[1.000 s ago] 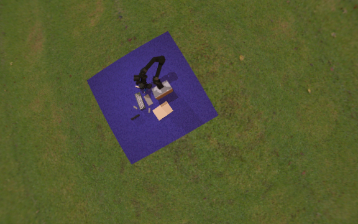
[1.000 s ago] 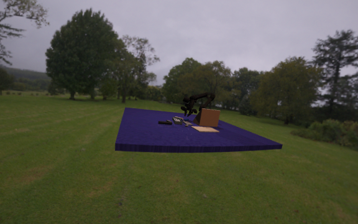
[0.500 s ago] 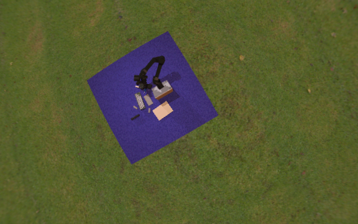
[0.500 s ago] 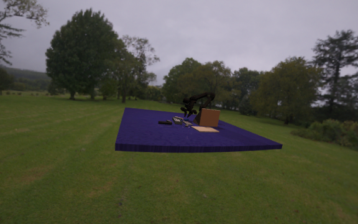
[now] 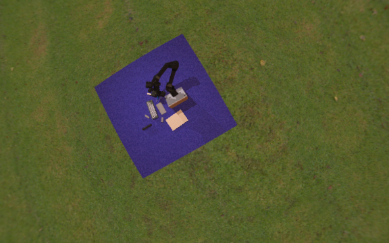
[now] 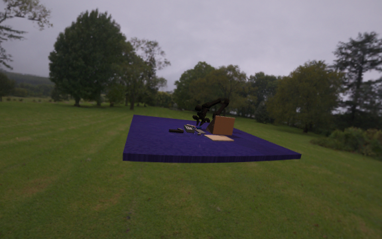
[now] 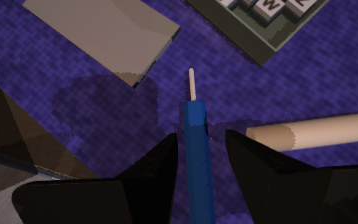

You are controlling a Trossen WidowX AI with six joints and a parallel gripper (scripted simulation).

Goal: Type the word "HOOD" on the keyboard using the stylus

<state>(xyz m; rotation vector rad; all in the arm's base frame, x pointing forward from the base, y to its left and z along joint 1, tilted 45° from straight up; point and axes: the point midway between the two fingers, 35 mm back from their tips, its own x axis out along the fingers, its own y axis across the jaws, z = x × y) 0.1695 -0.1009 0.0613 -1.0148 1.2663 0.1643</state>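
The blue stylus is 20 mm below my gripper tip, 10 mm to the left of it and 10 mm ahead of it. The rest, counted from my gripper tip: grey slab 130 mm to the left, 40 mm ahead, 30 mm below; then grey stylus tip 40 mm ahead, 30 mm to the left, 20 mm below; then pale stick 70 mm to the right, 50 mm ahead, 20 mm below.
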